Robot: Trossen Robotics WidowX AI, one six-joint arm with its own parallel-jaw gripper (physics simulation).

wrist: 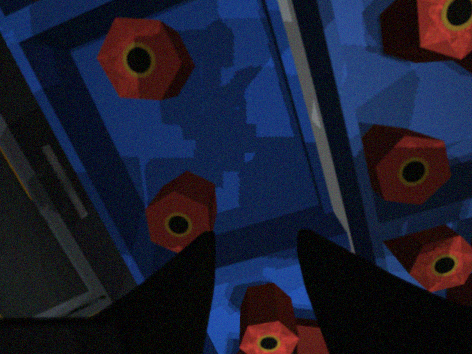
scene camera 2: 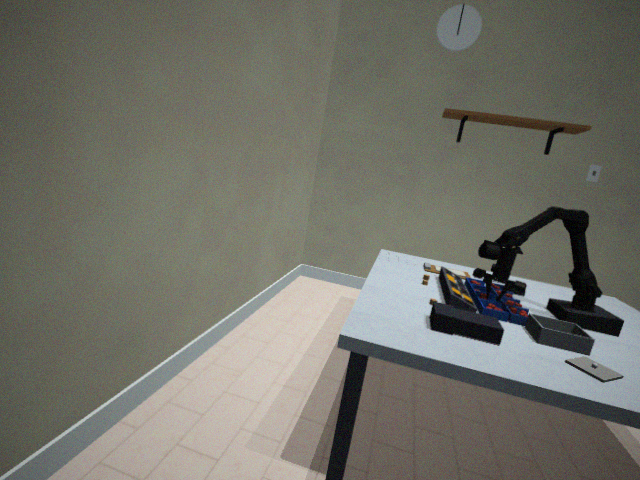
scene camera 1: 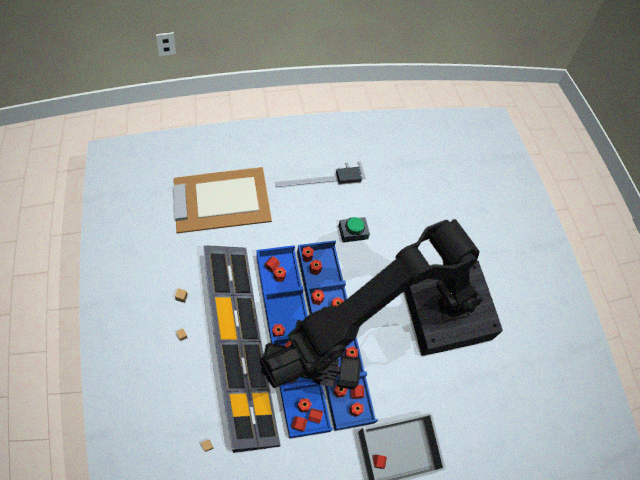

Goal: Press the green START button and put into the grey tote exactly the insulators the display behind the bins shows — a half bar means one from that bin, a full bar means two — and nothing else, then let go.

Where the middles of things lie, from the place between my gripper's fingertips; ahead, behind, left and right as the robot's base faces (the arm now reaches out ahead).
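A grey bar tool [scene camera 1: 346, 175] sits 530 mm to the right of my hand, 110 mm behind it and 30 mm below it. The dark box [scene camera 2: 444, 318] is 130 mm ahead of my hand and 320 mm to the left of it, at 10 mm below it, whereas the grey tote [scene camera 1: 412, 441] is 170 mm behind my hand, 190 mm to the left of it and likewise 10 mm below it.
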